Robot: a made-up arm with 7 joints. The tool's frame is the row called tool.
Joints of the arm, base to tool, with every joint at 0 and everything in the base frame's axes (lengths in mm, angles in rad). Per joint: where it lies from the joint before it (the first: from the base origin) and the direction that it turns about. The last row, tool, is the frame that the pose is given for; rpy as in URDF.
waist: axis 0 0 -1 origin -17.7 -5.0 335.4
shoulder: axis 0 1 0 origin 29.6 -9.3 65.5
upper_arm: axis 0 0 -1 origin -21.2 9.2 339.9
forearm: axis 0 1 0 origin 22.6 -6.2 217.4
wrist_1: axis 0 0 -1 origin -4.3 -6.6 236.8
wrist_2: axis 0 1 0 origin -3.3 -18.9 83.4
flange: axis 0 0 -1 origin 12.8 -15.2 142.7
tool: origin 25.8 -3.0 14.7 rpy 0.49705 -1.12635 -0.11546
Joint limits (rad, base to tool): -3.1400..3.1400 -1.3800..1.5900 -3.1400..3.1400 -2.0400..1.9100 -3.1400..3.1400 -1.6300..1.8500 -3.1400..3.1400
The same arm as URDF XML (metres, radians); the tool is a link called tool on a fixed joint. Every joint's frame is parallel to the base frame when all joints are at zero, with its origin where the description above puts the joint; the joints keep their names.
<robot name="arm">
  <joint name="tool_joint" type="fixed">
    <parent link="link7"/>
    <child link="tool"/>
    <origin xyz="0.0258 -0.003 0.0147" rpy="0.497 -1.1263 -0.1155"/>
  </joint>
  <joint name="flange" type="revolute">
    <parent link="link6"/>
    <child link="link7"/>
    <origin xyz="0.0128 -0.0152 0.1427"/>
    <axis xyz="0 0 -1"/>
    <limit lower="-3.14" upper="3.14"/>
  </joint>
  <joint name="wrist_2" type="revolute">
    <parent link="link5"/>
    <child link="link6"/>
    <origin xyz="-0.0033 -0.0189 0.0834"/>
    <axis xyz="0 1 0"/>
    <limit lower="-1.63" upper="1.85"/>
  </joint>
  <joint name="wrist_1" type="revolute">
    <parent link="link4"/>
    <child link="link5"/>
    <origin xyz="-0.0043 -0.0066 0.2368"/>
    <axis xyz="0 0 -1"/>
    <limit lower="-3.14" upper="3.14"/>
  </joint>
  <joint name="forearm" type="revolute">
    <parent link="link3"/>
    <child link="link4"/>
    <origin xyz="0.0226 -0.0062 0.2174"/>
    <axis xyz="0 1 0"/>
    <limit lower="-2.04" upper="1.91"/>
  </joint>
  <joint name="upper_arm" type="revolute">
    <parent link="link2"/>
    <child link="link3"/>
    <origin xyz="-0.0212 0.0092 0.3399"/>
    <axis xyz="0 0 -1"/>
    <limit lower="-3.14" upper="3.14"/>
  </joint>
  <joint name="shoulder" type="revolute">
    <parent link="link1"/>
    <child link="link2"/>
    <origin xyz="0.0296 -0.0093 0.0655"/>
    <axis xyz="0 1 0"/>
    <limit lower="-1.38" upper="1.59"/>
  </joint>
  <joint name="waist" type="revolute">
    <parent link="base_link"/>
    <child link="link1"/>
    <origin xyz="-0.0177 -0.005 0.3354"/>
    <axis xyz="0 0 -1"/>
    <limit lower="-3.14" upper="3.14"/>
  </joint>
  <link name="base_link"/>
  <link name="link1"/>
  <link name="link2"/>
  <link name="link3"/>
  <link name="link4"/>
  <link name="link5"/>
  <link name="link6"/>
  <link name="link7"/>
  <link name="tool"/>
</robot>

